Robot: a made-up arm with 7 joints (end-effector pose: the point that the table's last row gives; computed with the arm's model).
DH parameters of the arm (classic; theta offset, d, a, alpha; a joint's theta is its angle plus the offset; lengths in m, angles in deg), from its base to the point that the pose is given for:
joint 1: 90 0.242 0.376 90
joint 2: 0 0.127 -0.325 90
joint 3: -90 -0.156 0.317 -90
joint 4: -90 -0.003 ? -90
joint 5: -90 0.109 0.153 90
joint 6: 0 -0.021 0.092 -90
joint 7: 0 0.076 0.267 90
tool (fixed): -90 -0.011 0 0
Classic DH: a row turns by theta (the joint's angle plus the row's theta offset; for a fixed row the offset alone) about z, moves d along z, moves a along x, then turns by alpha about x.
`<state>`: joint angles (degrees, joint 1 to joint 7).
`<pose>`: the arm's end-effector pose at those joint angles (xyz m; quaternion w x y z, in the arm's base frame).
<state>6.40 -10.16 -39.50 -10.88 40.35 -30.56 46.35</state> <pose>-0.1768 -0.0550 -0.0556 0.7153 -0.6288 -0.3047 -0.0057</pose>
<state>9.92 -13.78 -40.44 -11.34 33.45 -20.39 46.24</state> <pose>-0.2449 -0.0848 -0.0209 0.7087 -0.6197 -0.3108 0.1308</pose>
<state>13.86 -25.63 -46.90 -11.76 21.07 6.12 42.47</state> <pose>-0.3595 -0.2366 0.1498 0.6041 -0.5762 -0.2892 0.4684</pose>
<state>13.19 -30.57 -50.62 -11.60 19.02 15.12 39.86</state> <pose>-0.3743 -0.2949 0.2432 0.5459 -0.5582 -0.2523 0.5715</pose>
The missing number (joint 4, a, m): 0.081
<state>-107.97 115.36 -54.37 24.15 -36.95 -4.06 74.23</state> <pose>0.6214 0.3406 -0.2691 0.6807 -0.0165 -0.5898 -0.4341</pose>
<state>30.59 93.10 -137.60 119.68 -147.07 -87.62 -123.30</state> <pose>0.4939 0.3342 -0.1140 0.4328 0.5214 0.3068 -0.6683</pose>
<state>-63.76 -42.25 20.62 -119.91 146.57 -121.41 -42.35</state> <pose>0.4258 0.2655 0.7188 0.5967 0.4478 0.5032 -0.4362</pose>
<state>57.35 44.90 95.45 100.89 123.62 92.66 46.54</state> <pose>-0.0156 -0.0749 0.5804 0.1252 -0.4015 -0.0962 -0.9021</pose>
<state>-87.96 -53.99 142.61 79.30 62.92 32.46 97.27</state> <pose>0.7716 -0.5375 0.2125 0.3672 0.0049 0.7224 -0.5859</pose>
